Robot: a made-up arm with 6 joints.
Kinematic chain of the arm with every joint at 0, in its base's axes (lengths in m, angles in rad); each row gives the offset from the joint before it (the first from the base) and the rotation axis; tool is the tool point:
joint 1: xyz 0 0 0.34 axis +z
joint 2: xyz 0 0 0 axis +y
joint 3: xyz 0 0 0.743 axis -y
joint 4: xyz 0 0 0 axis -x
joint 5: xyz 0.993 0 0 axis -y
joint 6: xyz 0 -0.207 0 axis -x
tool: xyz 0 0 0
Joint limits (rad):
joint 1: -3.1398..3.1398
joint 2: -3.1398..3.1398
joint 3: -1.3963..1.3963
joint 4: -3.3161..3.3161
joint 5: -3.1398..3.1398
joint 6: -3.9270..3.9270
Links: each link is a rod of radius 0.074 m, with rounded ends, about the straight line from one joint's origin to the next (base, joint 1, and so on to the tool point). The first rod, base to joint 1, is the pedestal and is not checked.
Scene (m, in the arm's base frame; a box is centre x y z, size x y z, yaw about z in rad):
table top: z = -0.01
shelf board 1: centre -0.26 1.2 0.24 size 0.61 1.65 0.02 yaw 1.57
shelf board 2: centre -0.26 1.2 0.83 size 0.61 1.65 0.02 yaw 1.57
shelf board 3: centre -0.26 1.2 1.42 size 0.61 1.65 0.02 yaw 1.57
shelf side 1: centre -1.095 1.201 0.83 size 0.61 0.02 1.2 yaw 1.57
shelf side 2: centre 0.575 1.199 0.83 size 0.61 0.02 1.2 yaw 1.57
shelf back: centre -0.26 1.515 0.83 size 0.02 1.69 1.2 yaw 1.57
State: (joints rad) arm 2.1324 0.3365 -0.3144 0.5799 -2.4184 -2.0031
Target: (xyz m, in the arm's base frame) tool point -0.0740 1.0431 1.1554
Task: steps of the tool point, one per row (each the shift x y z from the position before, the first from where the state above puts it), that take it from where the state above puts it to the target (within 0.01 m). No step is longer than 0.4 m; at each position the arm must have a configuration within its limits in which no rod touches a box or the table.
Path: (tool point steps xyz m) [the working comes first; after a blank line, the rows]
Joints at the target: 1.8060 0.0465 0.0030 0.5975 -2.4184 -2.0031
Straight joint move there: touches shelf board 2.

1: -0.0152 -0.1605 0.0112
2: 0.0150 -0.1544 -0.0112
3: 0.1608 0.0280 0.3229
4: 0.2065 -0.1233 0.3026
5: -0.0157 0.2040 0.0318
6: 0.0160 0.2226 -0.0318

